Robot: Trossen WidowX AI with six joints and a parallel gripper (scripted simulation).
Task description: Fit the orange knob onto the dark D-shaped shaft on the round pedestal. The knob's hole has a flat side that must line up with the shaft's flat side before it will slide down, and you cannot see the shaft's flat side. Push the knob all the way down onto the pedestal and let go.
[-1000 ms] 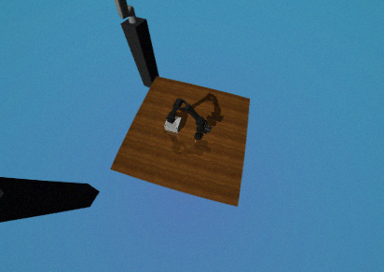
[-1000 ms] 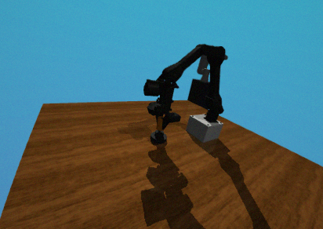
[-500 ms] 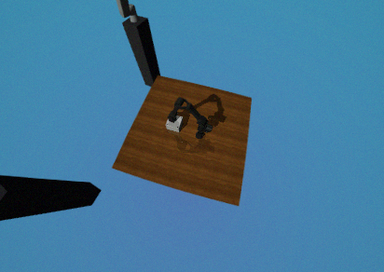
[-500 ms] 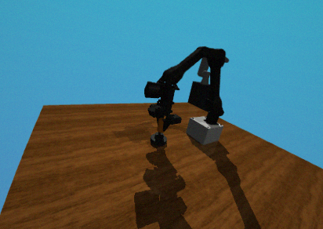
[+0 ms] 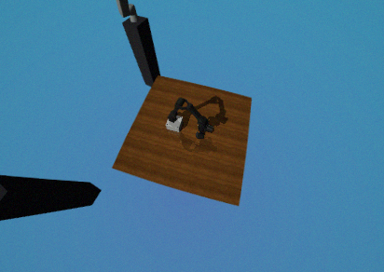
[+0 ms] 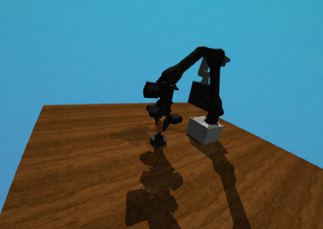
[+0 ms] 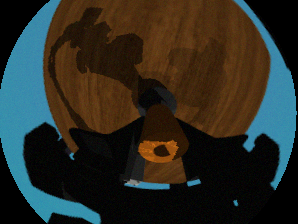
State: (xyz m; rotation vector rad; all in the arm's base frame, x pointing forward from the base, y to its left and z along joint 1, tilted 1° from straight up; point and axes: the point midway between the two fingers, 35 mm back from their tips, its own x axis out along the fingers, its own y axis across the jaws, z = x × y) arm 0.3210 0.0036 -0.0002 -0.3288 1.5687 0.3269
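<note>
Right now the orange knob is 20 mm above my gripper tip. The rest, counted from my gripper tip: round dark pedestal (40 mm below).
</note>
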